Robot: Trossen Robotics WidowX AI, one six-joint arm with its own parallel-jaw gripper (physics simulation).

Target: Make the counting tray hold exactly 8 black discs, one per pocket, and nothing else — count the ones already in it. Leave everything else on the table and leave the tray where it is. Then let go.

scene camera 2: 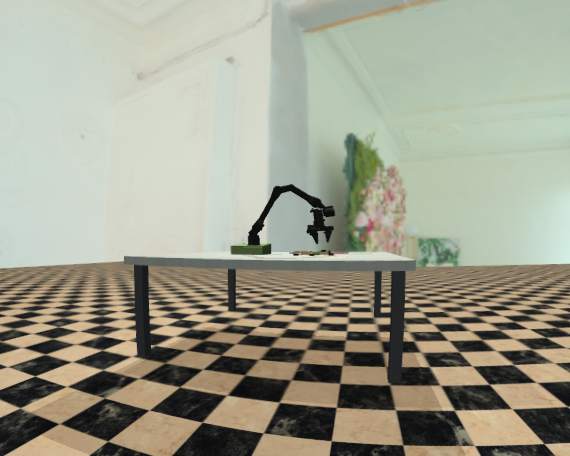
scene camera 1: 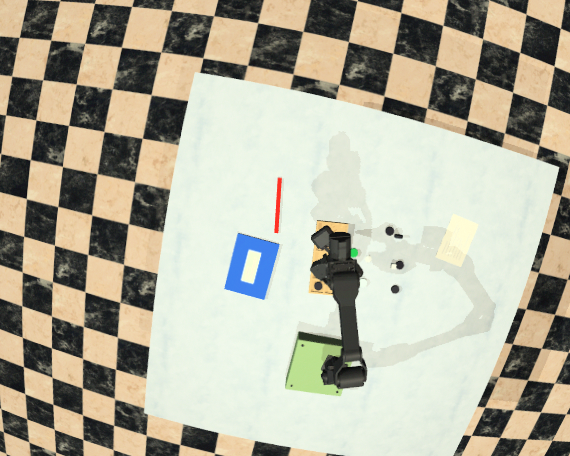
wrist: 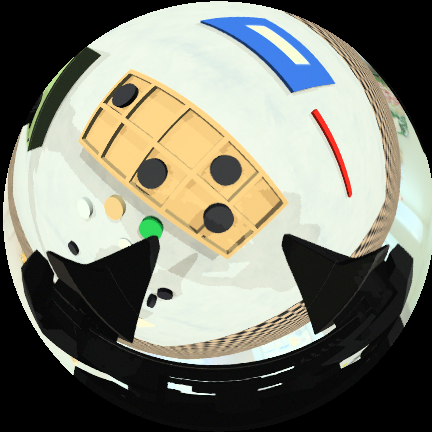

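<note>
The wooden counting tray [scene camera 1: 332,225] [wrist: 191,135] has two rows of pockets. In the wrist view four black discs show in it: one at the far-left corner [wrist: 124,95], one in the near row's middle pocket [wrist: 152,173], one in the far row [wrist: 225,170], and one at the near row's right end [wrist: 218,218]. The last overlaps pocket walls; whether it sits flat I cannot tell. The other pockets look empty. My gripper [wrist: 221,241] [scene camera 2: 322,243] is open and empty above the tray's right end. Loose black discs [scene camera 1: 390,230] [scene camera 1: 395,289] [wrist: 73,247] [wrist: 165,293] lie beside the tray.
Near the tray lie a green disc [scene camera 1: 354,252] [wrist: 151,227], a tan disc [wrist: 115,207] and white discs [wrist: 85,208] [scene camera 1: 368,259]. A blue panel [scene camera 1: 238,262] [wrist: 312,77], a red stick [scene camera 1: 278,205] [wrist: 336,150], a cream sheet [scene camera 1: 457,241] and the green base [scene camera 1: 305,367] also stand around.
</note>
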